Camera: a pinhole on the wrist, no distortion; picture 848 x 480 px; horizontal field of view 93.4 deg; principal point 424.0 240.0 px. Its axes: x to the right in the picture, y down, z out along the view. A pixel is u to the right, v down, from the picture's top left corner.
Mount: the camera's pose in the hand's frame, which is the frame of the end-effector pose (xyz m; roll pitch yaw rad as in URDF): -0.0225 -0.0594 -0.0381 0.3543 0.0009 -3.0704
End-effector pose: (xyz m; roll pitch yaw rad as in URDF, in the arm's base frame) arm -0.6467 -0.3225 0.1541 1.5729 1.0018 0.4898
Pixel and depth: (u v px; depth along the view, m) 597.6 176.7 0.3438
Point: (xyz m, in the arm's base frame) -0.5354 -0.5641 0.3625
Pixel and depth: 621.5 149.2 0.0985
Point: -0.6664 -0.3857 0.2131
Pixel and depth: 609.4 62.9 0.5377
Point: -0.3630 -0.6064 0.5860
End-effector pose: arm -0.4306 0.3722 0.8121 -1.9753 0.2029 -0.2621
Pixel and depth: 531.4 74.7 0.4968
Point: -0.6281 0.6441 0.4455
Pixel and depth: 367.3 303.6 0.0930
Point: -0.4207 0.4376 0.8295
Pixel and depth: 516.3 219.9 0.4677
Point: -0.5360 0.7263 0.5847
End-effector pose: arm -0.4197 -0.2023 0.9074 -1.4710 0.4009 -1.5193
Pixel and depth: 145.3 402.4 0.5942
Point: 0.1956 -0.5748 0.8559
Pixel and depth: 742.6 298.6 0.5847
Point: 0.0964 0.2728 1.1237
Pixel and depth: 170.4 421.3 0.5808
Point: 0.1863 -0.5457 0.8987
